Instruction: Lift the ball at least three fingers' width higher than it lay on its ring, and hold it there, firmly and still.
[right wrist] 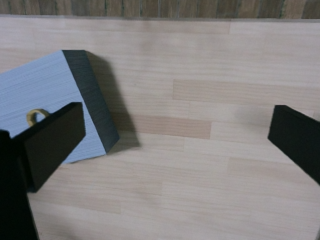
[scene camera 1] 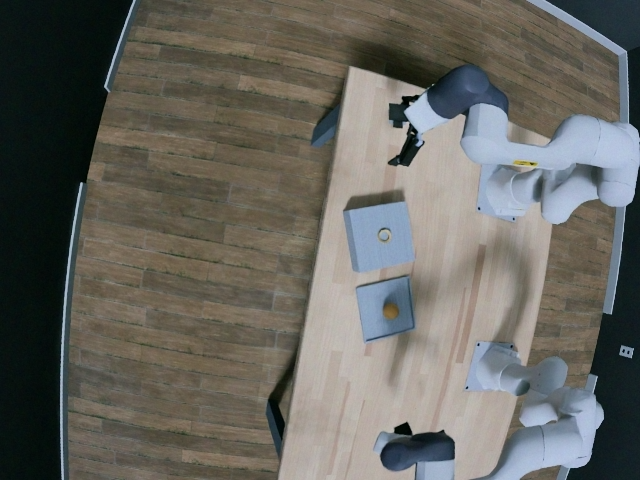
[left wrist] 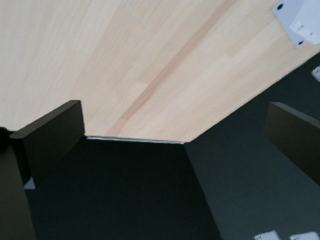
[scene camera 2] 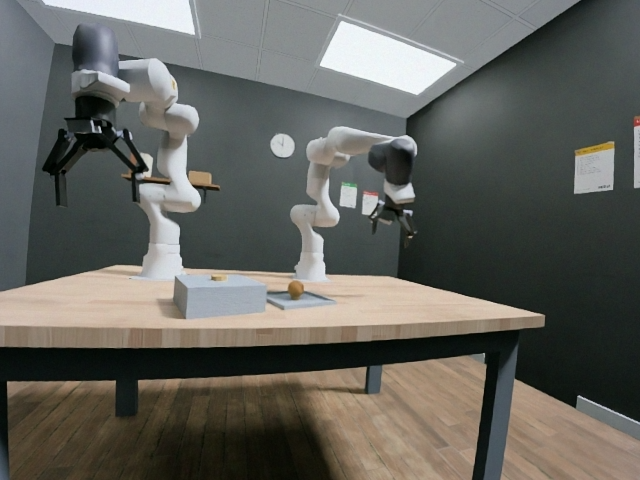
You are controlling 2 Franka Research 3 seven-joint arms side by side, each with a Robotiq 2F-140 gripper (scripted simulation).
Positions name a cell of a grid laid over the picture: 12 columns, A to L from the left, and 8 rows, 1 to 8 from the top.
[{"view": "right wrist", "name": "my right gripper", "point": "G5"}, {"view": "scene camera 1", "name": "my right gripper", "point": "H3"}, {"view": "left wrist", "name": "my left gripper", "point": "G4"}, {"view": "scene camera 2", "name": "my left gripper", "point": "H4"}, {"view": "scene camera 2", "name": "my right gripper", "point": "B4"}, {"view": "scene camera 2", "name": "shallow grey tray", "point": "F5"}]
